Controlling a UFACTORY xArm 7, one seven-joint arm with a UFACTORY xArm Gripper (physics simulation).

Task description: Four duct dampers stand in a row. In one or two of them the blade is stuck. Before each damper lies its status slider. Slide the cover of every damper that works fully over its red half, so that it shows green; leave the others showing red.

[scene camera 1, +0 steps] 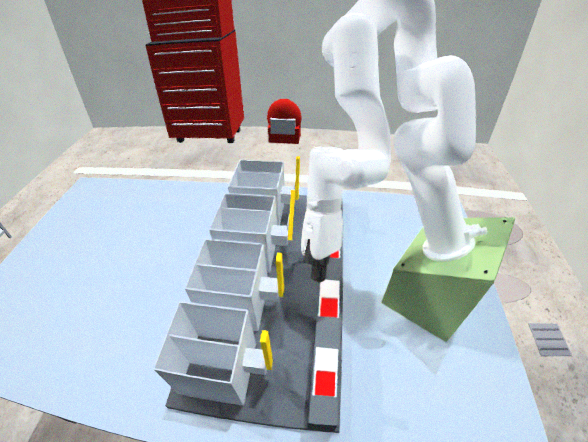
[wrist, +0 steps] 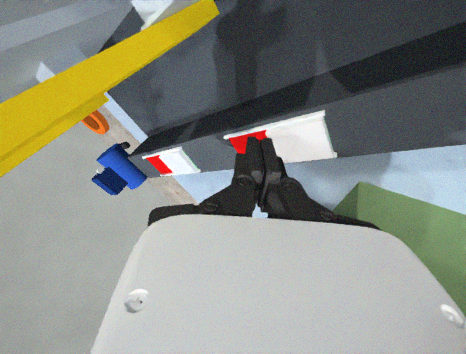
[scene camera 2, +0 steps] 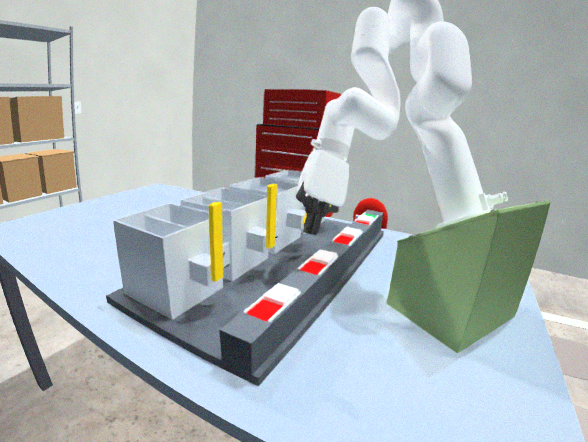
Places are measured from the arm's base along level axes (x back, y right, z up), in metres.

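Pixels of known places: gripper, fingertip midpoint: (scene camera 1: 317,280) (wrist: 255,155) (scene camera 2: 309,233); arm's base, link origin: (scene camera 1: 448,246) (scene camera 2: 467,222).
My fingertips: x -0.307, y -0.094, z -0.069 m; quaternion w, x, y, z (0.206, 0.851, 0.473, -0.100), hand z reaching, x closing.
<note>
Ahead of a thing's pixels: the offset from my fingertips to its middle. "pt": to the spot under its first point. Level surfaces: height alone.
Four grey box dampers stand in a row, the nearest {pt dx -0.177, dy -0.287, dz -0.010 m} (scene camera 1: 207,387) (scene camera 2: 142,265) at the front. Their yellow handles look upright in scene camera 1: nearest {dx -0.074, dy -0.205, dz +0.024 m} (scene camera 1: 267,350) (scene camera 2: 215,242), second {dx -0.086, dy -0.021, dz +0.024 m} (scene camera 1: 280,275) (scene camera 2: 271,216), third {pt dx -0.098, dy +0.194, dz +0.017 m} (scene camera 1: 291,215), farthest {pt dx -0.108, dy +0.357, dz +0.028 m} (scene camera 1: 297,178). The nearest slider {pt dx +0.047, dy -0.222, dz -0.054 m} (scene camera 1: 325,383) (scene camera 2: 265,309), second slider {pt dx +0.036, dy -0.038, dz -0.054 m} (scene camera 1: 329,307) (scene camera 2: 313,267) and third slider {pt dx +0.020, dy +0.148, dz -0.055 m} (scene camera 2: 343,239) show red beside white covers. The farthest slider {pt dx +0.015, dy +0.335, dz -0.047 m} (scene camera 2: 366,218) shows red, white and a green strip. My gripper (scene camera 1: 318,278) (scene camera 2: 312,231) (wrist: 255,155) is shut and empty, low between the third handle and the slider rail. Blade states are unclear.
The dark base plate {dz -0.117 m} (scene camera 1: 295,400) (scene camera 2: 200,325) carries the dampers and the raised slider rail (scene camera 1: 327,331) (scene camera 2: 235,345). The green robot pedestal (scene camera 1: 440,300) (scene camera 2: 450,280) (wrist: 400,215) stands right of the rail. In the wrist view a yellow handle (wrist: 100,72) crosses the upper left, close to the camera.
</note>
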